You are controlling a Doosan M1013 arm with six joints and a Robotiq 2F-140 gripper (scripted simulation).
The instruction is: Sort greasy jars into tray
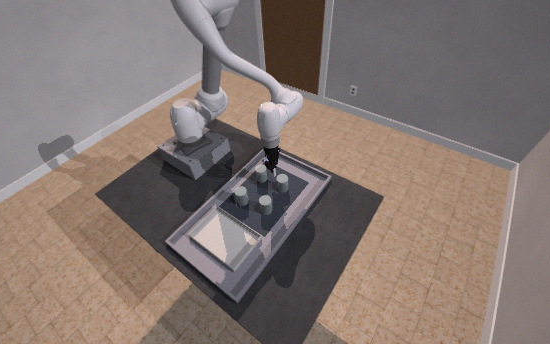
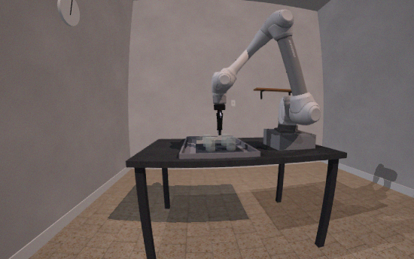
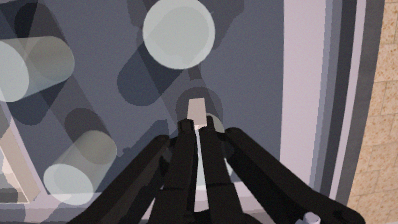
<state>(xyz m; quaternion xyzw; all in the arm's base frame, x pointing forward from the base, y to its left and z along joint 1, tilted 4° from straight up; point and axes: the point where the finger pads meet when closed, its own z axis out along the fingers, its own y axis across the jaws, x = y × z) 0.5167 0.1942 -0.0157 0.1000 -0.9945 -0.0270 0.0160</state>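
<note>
The dark drying mat is 20 mm ahead of my hand, 80 mm to the right of it and 100 mm below it. Also, from my hand: tray 90 mm ahead, 400 mm to the right, 100 mm below.
</note>
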